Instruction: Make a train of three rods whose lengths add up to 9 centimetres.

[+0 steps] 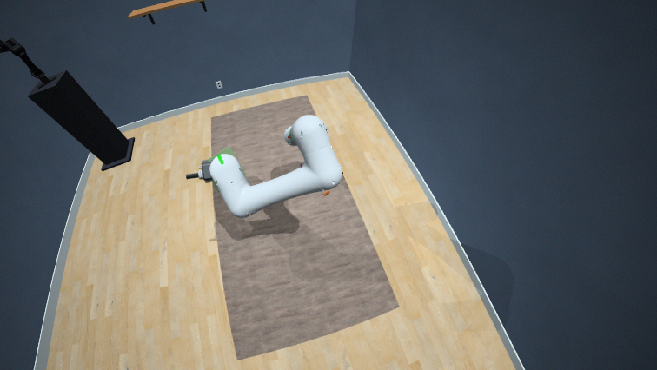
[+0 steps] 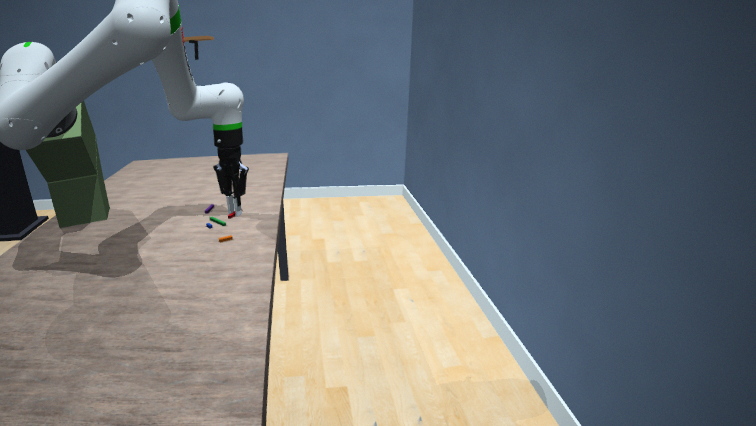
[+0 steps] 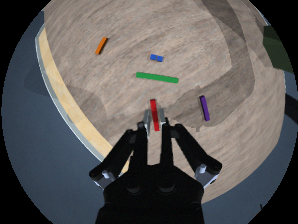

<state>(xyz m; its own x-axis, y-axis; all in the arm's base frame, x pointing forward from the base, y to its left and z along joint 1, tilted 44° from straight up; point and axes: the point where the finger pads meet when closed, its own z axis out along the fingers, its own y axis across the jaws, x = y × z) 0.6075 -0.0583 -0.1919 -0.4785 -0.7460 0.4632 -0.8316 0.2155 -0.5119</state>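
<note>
Now: hand 30 mm above the red rod. Also, from my hand: green rod (50 mm behind, 60 mm to the right, 30 mm below); then purple rod (100 mm behind, 60 mm to the left, 30 mm below); then orange rod (10 mm behind, 190 mm to the right, 30 mm below).
</note>
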